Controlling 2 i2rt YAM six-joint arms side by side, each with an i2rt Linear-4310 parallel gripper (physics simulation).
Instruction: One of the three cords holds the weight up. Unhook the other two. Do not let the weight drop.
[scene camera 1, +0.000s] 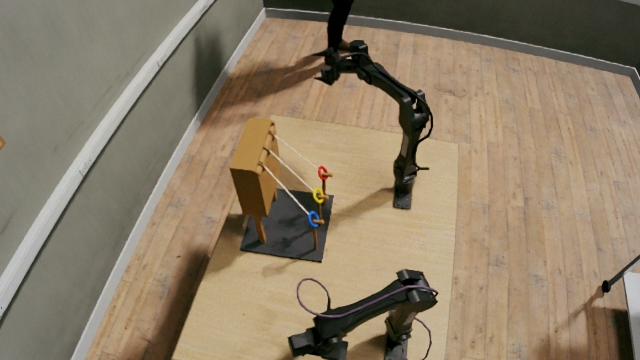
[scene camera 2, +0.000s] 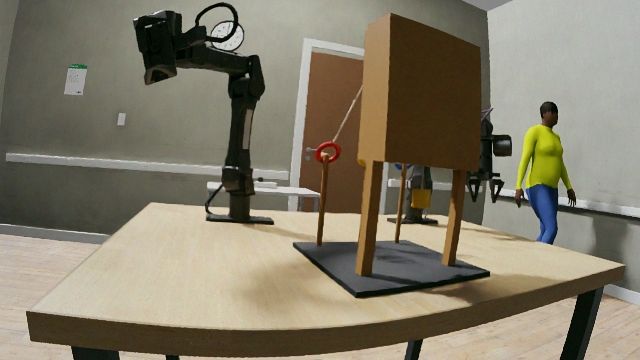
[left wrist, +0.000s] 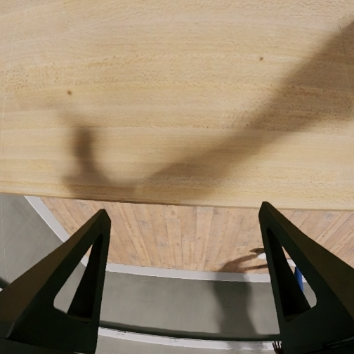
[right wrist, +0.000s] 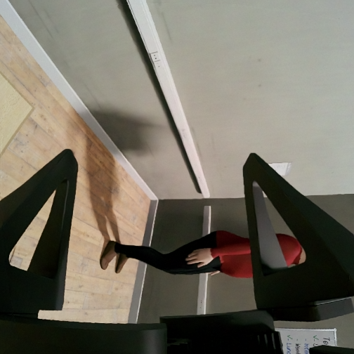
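Pixels of known places: left gripper, fingertip midpoint: (scene camera 1: 321, 354) (scene camera 2: 483, 202); right gripper, fingertip midpoint: (scene camera 1: 313, 66) (scene camera 2: 147, 41); left arm's base, link origin: (scene camera 1: 397, 335) (scene camera 2: 413, 222); right arm's base, link origin: (scene camera 1: 403, 189) (scene camera 2: 238, 220).
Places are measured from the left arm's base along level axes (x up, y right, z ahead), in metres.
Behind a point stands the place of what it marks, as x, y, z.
Note:
Three white cords run from the brown box (scene camera 1: 255, 145) {0.444, 0.379, 0.520} (scene camera 2: 430, 95) {0.314, 0.412, 0.575} to a red ring (scene camera 1: 319, 173) {0.225, 0.472, 0.342} (scene camera 2: 339, 152) {0.210, 0.466, 0.340}, a yellow ring (scene camera 1: 314, 195) {0.225, 0.375, 0.343} and a blue ring (scene camera 1: 309, 219) (scene camera 2: 402, 165). Each ring hangs on its own wooden post's peg. A yellow block (scene camera 2: 421, 199) {0.140, 0.398, 0.550}, seemingly the weight, shows below the box; which cord bears it is hidden. My left gripper (scene camera 2: 484, 200) {0.103, -0.126, 0.237} (left wrist: 182, 211) is open and empty, apart from the stand; its fingers are out of view in scene camera 1. My right gripper (scene camera 1: 319, 66) {0.377, 0.881, 0.433} (right wrist: 162, 157) is open and empty, high and well away from the rings.
The box stands on legs on a black base plate (scene camera 1: 290, 240) {0.010, 0.308, 0.430} (scene camera 2: 390, 285) {0.010, 0.473, 0.599}, on the wooden table (scene camera 1: 240, 310) {0.000, 0.005, 0.548} (scene camera 2: 175, 300) {0.000, 0.790, 0.609}. The three ring posts stand close together in a row along the plate's edge nearer the arm bases. People stand beyond the table.

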